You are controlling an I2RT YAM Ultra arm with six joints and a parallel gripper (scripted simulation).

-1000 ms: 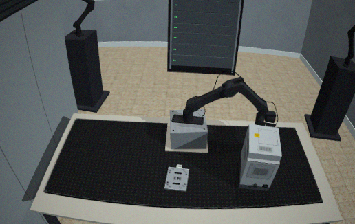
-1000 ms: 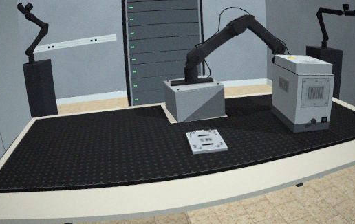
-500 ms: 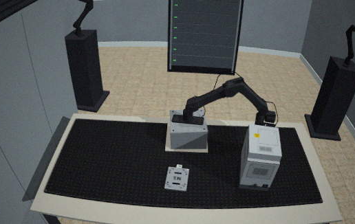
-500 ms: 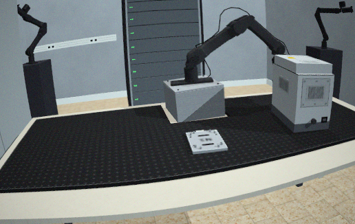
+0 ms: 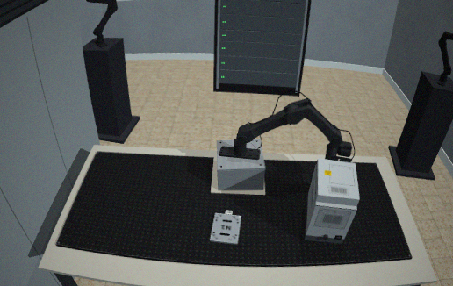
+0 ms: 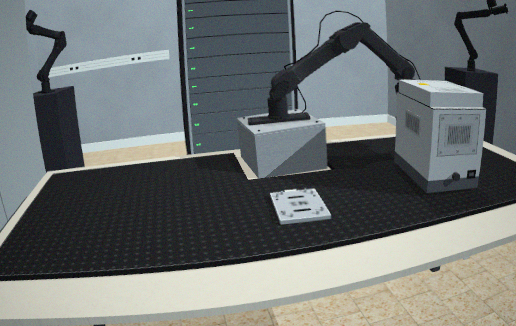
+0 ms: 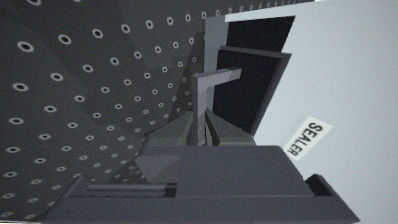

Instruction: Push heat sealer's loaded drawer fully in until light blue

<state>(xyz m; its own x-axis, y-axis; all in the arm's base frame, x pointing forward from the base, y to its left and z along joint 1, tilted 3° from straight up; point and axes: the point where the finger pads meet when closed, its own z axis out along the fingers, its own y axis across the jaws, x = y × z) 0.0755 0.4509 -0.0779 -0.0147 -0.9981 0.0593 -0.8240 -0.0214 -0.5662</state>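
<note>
The dark drawer lies 110 mm ahead of my hand and 10 mm below it.
</note>
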